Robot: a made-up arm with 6 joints. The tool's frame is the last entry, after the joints. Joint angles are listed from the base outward.
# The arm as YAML. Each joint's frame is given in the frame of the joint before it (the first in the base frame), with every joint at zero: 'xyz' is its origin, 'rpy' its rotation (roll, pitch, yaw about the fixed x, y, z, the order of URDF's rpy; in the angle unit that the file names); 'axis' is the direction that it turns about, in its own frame. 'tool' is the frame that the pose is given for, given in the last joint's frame.
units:
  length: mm
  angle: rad
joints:
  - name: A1
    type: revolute
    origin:
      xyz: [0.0, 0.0, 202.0]
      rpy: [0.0, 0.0, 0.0]
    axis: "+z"
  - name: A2
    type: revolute
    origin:
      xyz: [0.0, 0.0, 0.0]
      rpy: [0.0, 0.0, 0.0]
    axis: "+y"
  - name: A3
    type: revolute
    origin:
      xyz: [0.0, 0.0, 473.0]
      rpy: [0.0, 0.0, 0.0]
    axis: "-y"
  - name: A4
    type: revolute
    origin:
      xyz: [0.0, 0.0, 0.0]
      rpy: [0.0, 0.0, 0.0]
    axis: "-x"
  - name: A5
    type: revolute
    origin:
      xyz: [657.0, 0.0, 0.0]
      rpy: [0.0, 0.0, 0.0]
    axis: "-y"
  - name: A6
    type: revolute
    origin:
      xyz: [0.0, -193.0, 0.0]
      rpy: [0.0, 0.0, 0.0]
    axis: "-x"
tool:
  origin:
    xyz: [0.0, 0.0, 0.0]
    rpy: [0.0, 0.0, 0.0]
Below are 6 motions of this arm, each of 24 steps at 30 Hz.
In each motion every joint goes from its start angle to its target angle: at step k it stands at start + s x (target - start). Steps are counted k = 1, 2, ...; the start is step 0. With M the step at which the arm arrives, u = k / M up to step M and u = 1 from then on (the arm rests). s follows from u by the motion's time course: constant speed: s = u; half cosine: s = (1 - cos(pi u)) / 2; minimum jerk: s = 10 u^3 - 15 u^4 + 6 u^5.
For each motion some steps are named. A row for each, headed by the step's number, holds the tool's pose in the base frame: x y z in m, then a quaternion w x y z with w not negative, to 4 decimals.
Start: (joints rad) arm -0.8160 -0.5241 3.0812 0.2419 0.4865 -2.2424
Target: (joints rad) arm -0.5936 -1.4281 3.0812 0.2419 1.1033 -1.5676
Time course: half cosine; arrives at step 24
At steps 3, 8, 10, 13, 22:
3: -0.6924 0.4527 0.2486 0.0884 -0.5897 -0.2872 0.7497
8: -0.7087 0.4155 0.0943 0.0652 0.6744 0.2704 -0.6840
10: -0.7074 0.3853 0.0080 0.1561 0.7085 0.2564 -0.6387
13: -0.6878 0.3250 -0.1262 0.3032 0.7410 0.2255 -0.5552
22: -0.5720 0.1625 -0.3749 0.5926 0.7179 0.1174 -0.3460

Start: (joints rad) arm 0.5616 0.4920 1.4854 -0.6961 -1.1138 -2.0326
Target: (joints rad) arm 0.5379 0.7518 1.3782 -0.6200 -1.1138 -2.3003
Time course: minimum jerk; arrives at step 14
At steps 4, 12, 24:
4: 0.6941 0.2572 1.0689 0.2953 0.7816 0.5245 0.1641
12: 0.8673 0.3353 0.8486 0.2233 0.8089 0.5414 -0.0518
24: 0.8715 0.3370 0.8418 0.2212 0.8092 0.5412 -0.0578

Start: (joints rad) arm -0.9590 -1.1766 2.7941 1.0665 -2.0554 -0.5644
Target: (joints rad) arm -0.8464 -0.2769 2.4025 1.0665 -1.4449 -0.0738
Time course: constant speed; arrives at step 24
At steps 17, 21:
17: -0.6534 0.6430 0.4957 0.4210 0.1254 -0.7240 -0.5318
21: -0.6296 0.5890 0.6729 0.4406 0.0745 -0.6446 -0.6203

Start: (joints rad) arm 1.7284 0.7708 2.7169 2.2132 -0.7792 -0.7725
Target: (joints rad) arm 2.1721 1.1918 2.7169 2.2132 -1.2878 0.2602
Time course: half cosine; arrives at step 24
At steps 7, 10, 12, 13, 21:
7: -0.1167 -0.0099 1.0974 0.8796 0.3180 -0.3235 -0.1435
10: -0.1364 0.0436 1.0936 0.9252 0.2290 -0.2733 -0.1297
12: -0.1567 0.0807 1.0877 0.9509 0.1573 -0.2401 -0.1153
13: -0.1686 0.0984 1.0837 0.9611 0.1195 -0.2248 -0.1069
21: -0.2628 0.1878 1.0453 0.9790 -0.1250 -0.1550 -0.0442

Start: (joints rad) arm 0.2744 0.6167 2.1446 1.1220 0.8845 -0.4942
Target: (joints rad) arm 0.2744 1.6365 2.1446 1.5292 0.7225 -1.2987
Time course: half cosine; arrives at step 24
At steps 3, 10, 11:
3: 0.1831 -0.0327 1.2461 0.4300 -0.3009 -0.8446 0.1058
10: 0.4934 0.0800 1.1347 0.6059 -0.2768 -0.7007 0.2554
11: 0.5486 0.1006 1.1009 0.6361 -0.2681 -0.6670 0.2804

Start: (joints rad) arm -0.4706 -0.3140 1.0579 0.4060 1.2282 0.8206
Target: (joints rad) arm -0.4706 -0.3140 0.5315 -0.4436 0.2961 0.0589
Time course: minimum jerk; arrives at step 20
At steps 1, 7, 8, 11, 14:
1: -0.1610 -0.1171 1.3109 0.0659 -0.4812 -0.7687 -0.4161
7: -0.0636 -0.1796 1.2875 0.2927 -0.4228 -0.7720 -0.3736
8: -0.0292 -0.1997 1.2747 0.3686 -0.3909 -0.7654 -0.3541
11: 0.0838 -0.2581 1.2157 0.5956 -0.2442 -0.7133 -0.2770
14: 0.1772 -0.2967 1.1445 0.7465 -0.0717 -0.6303 -0.2009

